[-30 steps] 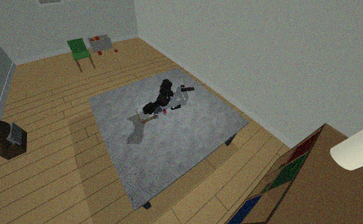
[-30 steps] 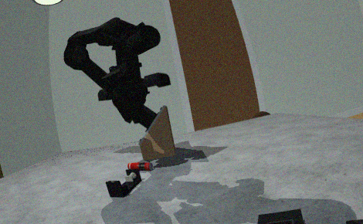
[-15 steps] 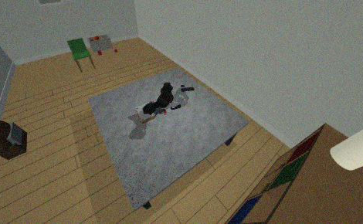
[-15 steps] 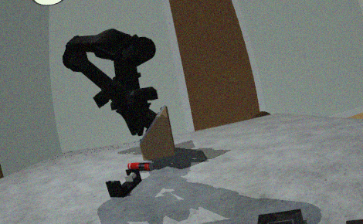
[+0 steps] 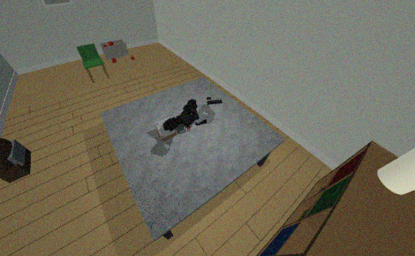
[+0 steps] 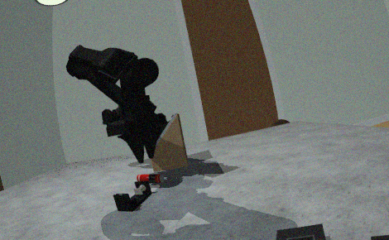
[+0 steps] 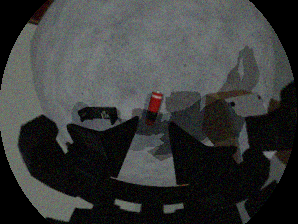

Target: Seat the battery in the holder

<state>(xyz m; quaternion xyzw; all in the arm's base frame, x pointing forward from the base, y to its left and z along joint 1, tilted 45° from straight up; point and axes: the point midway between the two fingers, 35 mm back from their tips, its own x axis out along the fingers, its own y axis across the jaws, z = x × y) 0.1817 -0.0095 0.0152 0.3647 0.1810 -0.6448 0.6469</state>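
My gripper tip is 40 mm above the battery.
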